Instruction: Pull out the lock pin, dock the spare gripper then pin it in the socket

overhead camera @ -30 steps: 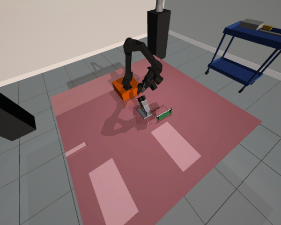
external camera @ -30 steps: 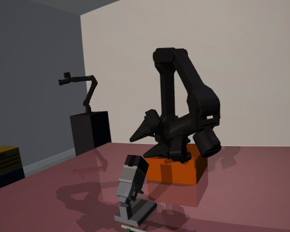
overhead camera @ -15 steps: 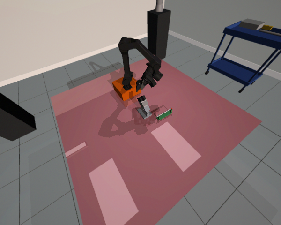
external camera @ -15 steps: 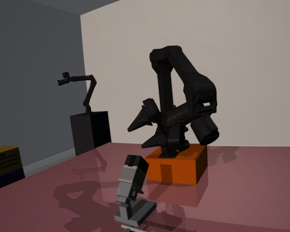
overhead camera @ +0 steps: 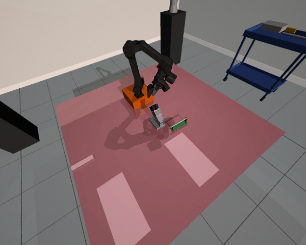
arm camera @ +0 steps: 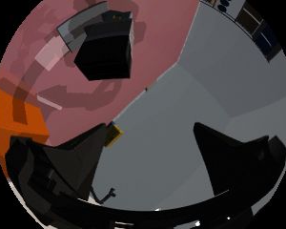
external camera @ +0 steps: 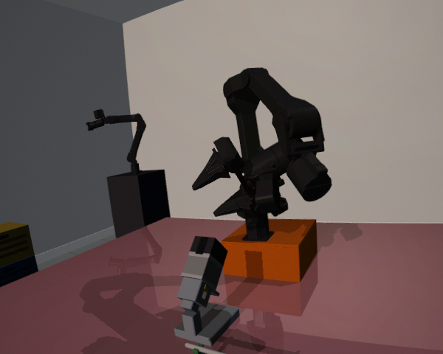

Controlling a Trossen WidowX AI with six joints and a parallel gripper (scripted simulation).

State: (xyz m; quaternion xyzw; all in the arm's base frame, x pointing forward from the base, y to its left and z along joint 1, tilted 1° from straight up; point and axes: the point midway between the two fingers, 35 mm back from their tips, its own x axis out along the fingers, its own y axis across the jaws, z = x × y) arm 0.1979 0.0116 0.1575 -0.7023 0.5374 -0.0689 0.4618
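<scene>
Right now my gripper tip is 210 mm above the green tray, 170 mm short of it and 120 mm to the right of it. Also, from my gripper tip: grey mount 180 mm below, 70 mm ahead, 10 mm to the left; spare gripper 120 mm below, 50 mm ahead, 10 mm to the left.
</scene>
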